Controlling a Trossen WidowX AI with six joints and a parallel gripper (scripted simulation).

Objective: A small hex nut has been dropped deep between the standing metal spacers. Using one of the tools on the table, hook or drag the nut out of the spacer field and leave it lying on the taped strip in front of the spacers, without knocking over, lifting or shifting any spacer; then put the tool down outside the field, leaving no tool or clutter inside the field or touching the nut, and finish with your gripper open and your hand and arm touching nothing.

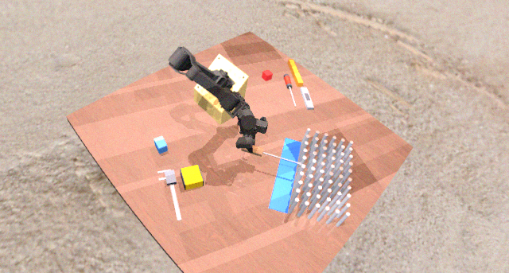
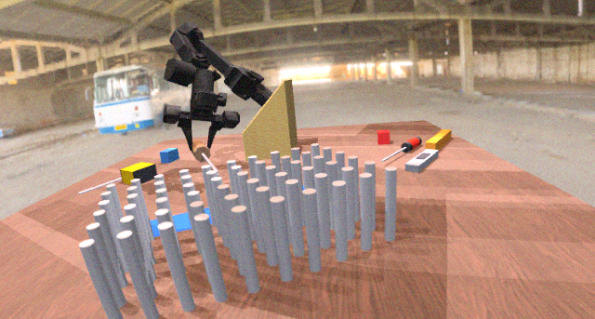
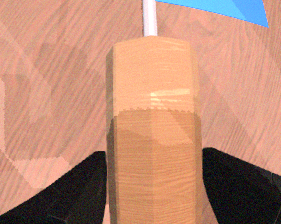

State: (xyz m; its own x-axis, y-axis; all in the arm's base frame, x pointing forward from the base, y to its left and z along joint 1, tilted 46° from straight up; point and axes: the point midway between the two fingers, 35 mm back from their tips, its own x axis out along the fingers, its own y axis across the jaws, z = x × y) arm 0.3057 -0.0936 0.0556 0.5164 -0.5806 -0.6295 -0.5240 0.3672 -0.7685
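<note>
Right now my gripper tip is 140 mm short of the blue taped strip, 100 mm to the right of it and 90 mm above it. Round my gripper tip: flat block (540 mm to the left, 130 mm behind, 80 mm below); then blue cube (290 mm behind, 280 mm to the right, 70 mm below); then red cube (460 mm to the left, 380 mm behind, 70 mm below).
</note>
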